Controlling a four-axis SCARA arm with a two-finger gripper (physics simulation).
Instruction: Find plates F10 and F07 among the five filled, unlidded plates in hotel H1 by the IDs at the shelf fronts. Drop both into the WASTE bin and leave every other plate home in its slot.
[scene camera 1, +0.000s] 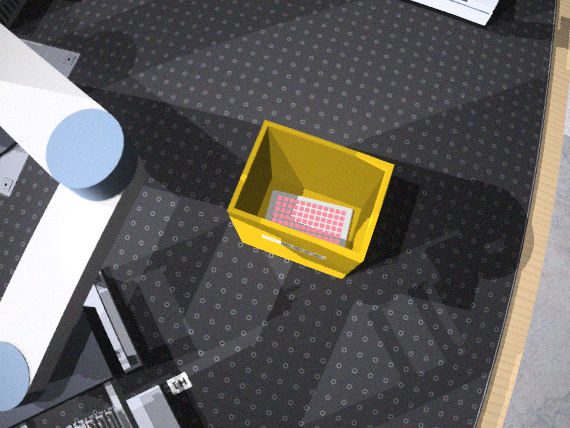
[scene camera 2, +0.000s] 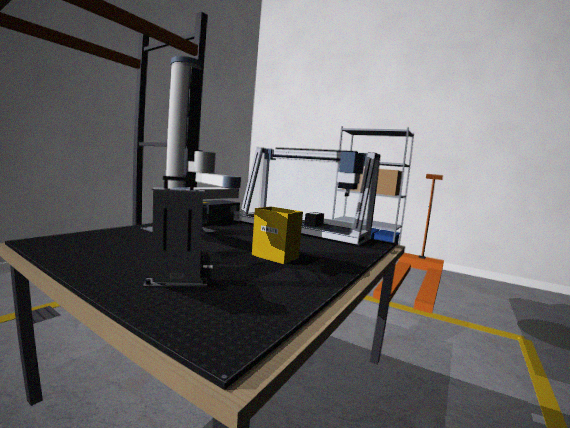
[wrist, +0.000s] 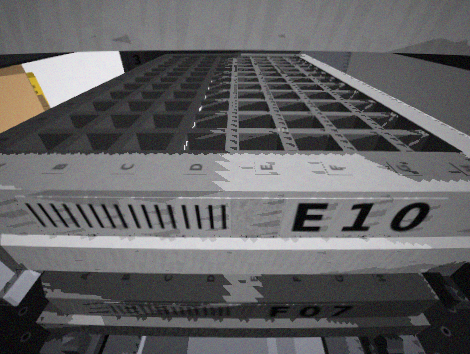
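Frame: origin at the arm's base, x down, y right, z back, level; millimetres.
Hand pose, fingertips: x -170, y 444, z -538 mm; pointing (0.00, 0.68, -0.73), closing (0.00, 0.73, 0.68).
Note:
After its pixels a point has its place.
The yellow WASTE bin (scene camera 1: 332, 160) @[y -27, x -174, z -657 mm] (scene camera 2: 280, 240) @[y 86, x -104, z -701 mm] stands on the table. A plate with pink wells (scene camera 1: 315, 215) @[y 11, x -33, z -657 mm] lies inside it; its ID does not show. The wrist view looks closely at hotel H1, the dark tower (scene camera 2: 177, 230) @[y 492, x -177, z -590 mm] in scene camera 2. Plate E10 (wrist: 260, 215) fills the middle of the wrist view, with plate F07 (wrist: 240, 305) @[y 387, x -165, z -475 mm] lower down in shadow. My gripper is at the hotel, open and empty. One pale finger (scene camera 1: 117, 330) shows beside the arm in scene camera 1; the rest is hidden. Fingertips do not show in the wrist view.
The arm (scene camera 1: 65, 240) @[y 179, x -282, z -433 mm] (scene camera 2: 215, 180) @[y 108, x -308, z -361 mm] reaches over the left side in scene camera 1. The H1 label (scene camera 1: 179, 383) @[y 318, x -13, z -547 mm] is at the lower left there. A gantry machine (scene camera 2: 367, 200) @[y -527, x -254, z -853 mm] stands at the back. A grey surface (wrist: 235, 25) lies close above E10.

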